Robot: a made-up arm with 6 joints. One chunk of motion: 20 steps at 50 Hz.
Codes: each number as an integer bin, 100 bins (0 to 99) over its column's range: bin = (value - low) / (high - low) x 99, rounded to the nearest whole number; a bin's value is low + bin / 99 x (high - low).
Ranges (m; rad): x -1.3..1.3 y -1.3..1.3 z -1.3..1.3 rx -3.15..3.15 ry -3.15..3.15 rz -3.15..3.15
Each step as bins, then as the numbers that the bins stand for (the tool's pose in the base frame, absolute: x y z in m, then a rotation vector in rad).
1 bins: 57 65 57 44 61 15
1 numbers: 0.1970 0.4071 0.1970 -0.3500 0.7318 -2.1955
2 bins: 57 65 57 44 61 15
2 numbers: 0.1970 0.4071 0.1970 -0.3500 0.7318 -2.1955
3 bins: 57 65 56 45 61 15
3 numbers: 0.1970 0.4071 0.1707 -0.2864 0.7318 -2.1955
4 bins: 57 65 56 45 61 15
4 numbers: 0.1970 0.4071 0.1707 -0.2864 0.7318 -2.1955
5 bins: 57 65 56 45 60 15
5 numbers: 0.1970 0.4071 0.1707 -0.2864 0.6682 -2.1955
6 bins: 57 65 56 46 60 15
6 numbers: 0.1970 0.4071 0.1707 -0.2227 0.6682 -2.1955
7 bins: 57 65 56 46 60 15
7 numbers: 0.1970 0.4071 0.1707 -0.2227 0.6682 -2.1955
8 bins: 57 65 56 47 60 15
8 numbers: 0.1970 0.4071 0.1707 -0.1591 0.6682 -2.1955
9 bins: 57 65 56 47 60 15
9 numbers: 0.1970 0.4071 0.1707 -0.1591 0.6682 -2.1955
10 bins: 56 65 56 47 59 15
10 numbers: 0.1707 0.4071 0.1707 -0.1591 0.6045 -2.1955
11 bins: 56 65 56 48 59 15
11 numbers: 0.1707 0.4071 0.1707 -0.0955 0.6045 -2.1955
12 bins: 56 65 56 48 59 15
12 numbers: 0.1707 0.4071 0.1707 -0.0955 0.6045 -2.1955
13 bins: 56 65 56 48 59 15
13 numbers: 0.1707 0.4071 0.1707 -0.0955 0.6045 -2.1955
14 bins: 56 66 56 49 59 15
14 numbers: 0.1707 0.4333 0.1707 -0.0318 0.6045 -2.1955
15 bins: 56 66 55 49 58 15
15 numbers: 0.1707 0.4333 0.1444 -0.0318 0.5409 -2.1955
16 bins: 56 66 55 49 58 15
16 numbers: 0.1707 0.4333 0.1444 -0.0318 0.5409 -2.1955
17 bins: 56 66 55 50 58 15
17 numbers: 0.1707 0.4333 0.1444 0.0318 0.5409 -2.1955
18 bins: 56 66 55 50 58 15
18 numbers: 0.1707 0.4333 0.1444 0.0318 0.5409 -2.1955
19 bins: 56 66 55 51 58 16
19 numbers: 0.1707 0.4333 0.1444 0.0955 0.5409 -2.1318
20 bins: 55 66 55 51 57 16
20 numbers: 0.1444 0.4333 0.1444 0.0955 0.4773 -2.1318
